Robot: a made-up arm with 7 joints. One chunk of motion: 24 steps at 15 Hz.
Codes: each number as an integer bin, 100 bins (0 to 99) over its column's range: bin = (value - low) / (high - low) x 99, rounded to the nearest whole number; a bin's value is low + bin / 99 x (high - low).
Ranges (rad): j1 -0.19..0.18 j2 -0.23..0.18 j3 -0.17..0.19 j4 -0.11..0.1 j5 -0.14..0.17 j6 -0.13..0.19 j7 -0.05..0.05
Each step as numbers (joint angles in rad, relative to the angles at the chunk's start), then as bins.
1 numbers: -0.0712 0.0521 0.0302 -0.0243 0.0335 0.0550 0.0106
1 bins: 32 68 55 40 55 57 60
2 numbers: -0.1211 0.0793 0.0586 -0.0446 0.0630 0.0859 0.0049
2 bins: 18 75 63 31 65 67 54
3 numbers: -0.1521 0.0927 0.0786 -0.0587 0.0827 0.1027 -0.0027
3 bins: 10 78 68 24 71 72 47
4 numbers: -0.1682 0.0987 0.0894 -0.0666 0.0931 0.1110 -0.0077
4 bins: 6 79 71 20 74 75 42
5 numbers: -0.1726 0.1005 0.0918 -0.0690 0.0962 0.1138 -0.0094
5 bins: 5 80 72 19 75 75 40
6 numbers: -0.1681 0.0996 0.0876 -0.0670 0.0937 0.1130 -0.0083
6 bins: 6 80 71 20 75 75 41
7 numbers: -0.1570 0.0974 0.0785 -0.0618 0.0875 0.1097 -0.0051
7 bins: 9 79 68 23 73 74 44
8 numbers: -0.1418 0.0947 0.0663 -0.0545 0.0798 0.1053 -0.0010
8 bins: 13 78 65 26 70 73 49
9 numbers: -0.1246 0.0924 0.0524 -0.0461 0.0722 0.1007 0.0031
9 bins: 17 78 61 30 68 71 53
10 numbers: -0.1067 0.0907 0.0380 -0.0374 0.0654 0.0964 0.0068
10 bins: 22 77 57 34 66 70 56
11 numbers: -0.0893 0.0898 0.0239 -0.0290 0.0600 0.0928 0.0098
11 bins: 27 77 53 38 64 69 59
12 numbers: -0.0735 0.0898 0.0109 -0.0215 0.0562 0.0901 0.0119
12 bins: 31 77 50 42 63 68 61
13 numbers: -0.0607 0.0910 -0.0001 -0.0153 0.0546 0.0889 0.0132
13 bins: 35 78 47 45 62 68 63
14 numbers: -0.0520 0.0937 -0.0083 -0.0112 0.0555 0.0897 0.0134
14 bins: 37 78 44 47 62 68 63
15 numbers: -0.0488 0.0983 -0.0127 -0.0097 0.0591 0.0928 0.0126
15 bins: 38 79 43 47 64 69 62
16 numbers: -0.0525 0.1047 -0.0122 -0.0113 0.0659 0.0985 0.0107
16 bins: 37 81 43 47 66 71 60
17 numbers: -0.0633 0.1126 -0.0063 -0.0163 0.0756 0.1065 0.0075
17 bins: 34 83 45 44 69 73 57
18 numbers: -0.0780 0.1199 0.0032 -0.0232 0.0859 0.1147 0.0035
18 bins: 30 84 48 41 72 76 53
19 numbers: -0.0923 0.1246 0.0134 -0.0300 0.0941 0.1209 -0.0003
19 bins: 26 86 50 38 75 78 49
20 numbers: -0.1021 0.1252 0.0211 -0.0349 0.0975 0.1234 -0.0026
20 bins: 24 86 53 35 76 78 47
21 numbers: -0.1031 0.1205 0.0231 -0.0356 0.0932 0.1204 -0.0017
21 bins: 23 85 53 35 74 77 48
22 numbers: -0.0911 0.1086 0.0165 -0.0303 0.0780 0.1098 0.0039
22 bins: 26 82 51 38 70 74 53
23 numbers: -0.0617 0.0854 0.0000 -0.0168 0.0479 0.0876 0.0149
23 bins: 34 76 47 44 60 67 64
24 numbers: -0.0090 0.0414 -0.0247 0.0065 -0.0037 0.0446 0.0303
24 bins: 48 66 40 55 44 54 79
